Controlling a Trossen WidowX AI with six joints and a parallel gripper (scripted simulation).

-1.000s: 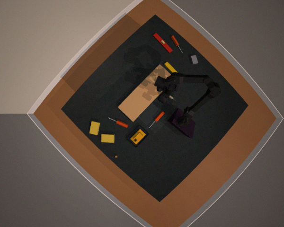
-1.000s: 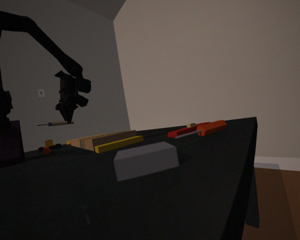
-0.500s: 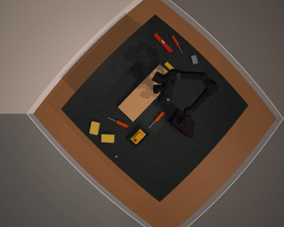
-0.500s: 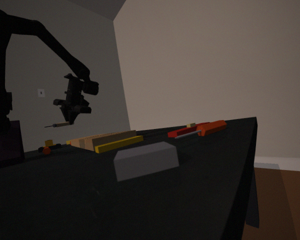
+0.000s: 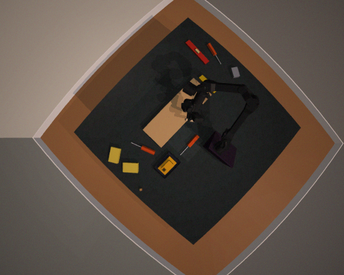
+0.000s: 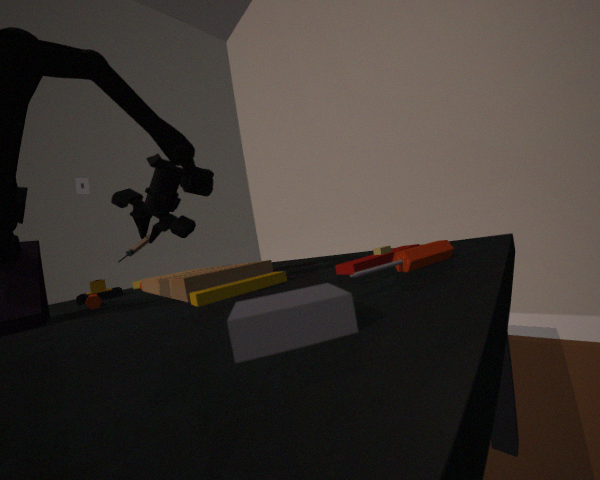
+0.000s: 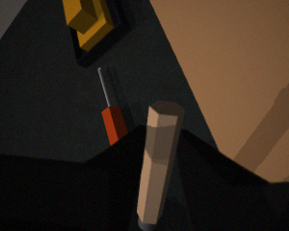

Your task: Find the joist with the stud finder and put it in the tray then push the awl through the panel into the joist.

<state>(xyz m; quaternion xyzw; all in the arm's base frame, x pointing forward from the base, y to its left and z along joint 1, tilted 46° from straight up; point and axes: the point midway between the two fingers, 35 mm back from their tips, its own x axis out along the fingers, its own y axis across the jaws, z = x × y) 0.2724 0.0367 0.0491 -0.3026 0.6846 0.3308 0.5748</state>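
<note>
The awl lies 4 cm behind my gripper tip, 4 cm to the right of it and 2 cm below it. Round my gripper tip: yellow stud finder 13 cm behind, 32 cm to the left, 9 cm below; then dark tray 13 cm behind, 31 cm to the left, 13 cm below; then yellow bar 9 cm ahead, 32 cm to the right, 13 cm below.
</note>
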